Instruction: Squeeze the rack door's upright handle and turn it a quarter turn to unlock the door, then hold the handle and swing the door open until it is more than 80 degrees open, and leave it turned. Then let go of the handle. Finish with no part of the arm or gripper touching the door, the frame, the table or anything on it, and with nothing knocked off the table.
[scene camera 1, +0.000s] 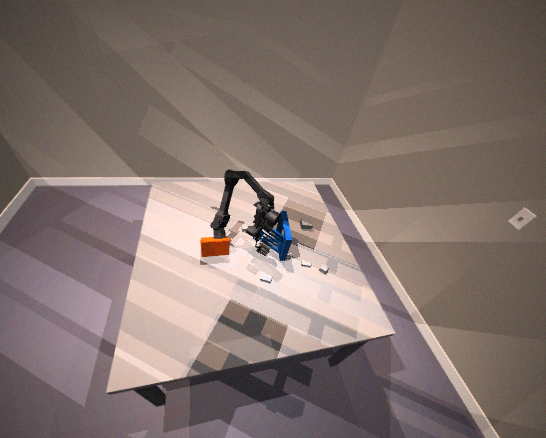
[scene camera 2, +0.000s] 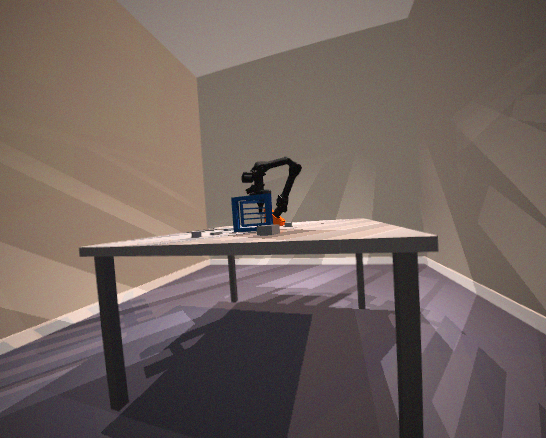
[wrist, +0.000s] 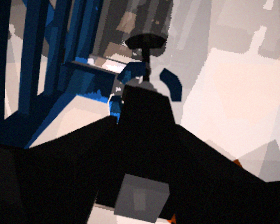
Labels:
My gripper (wrist: 143, 128) is 10 cm from the lens. A slatted door (wrist: 36, 111): 13 cm from the lens.

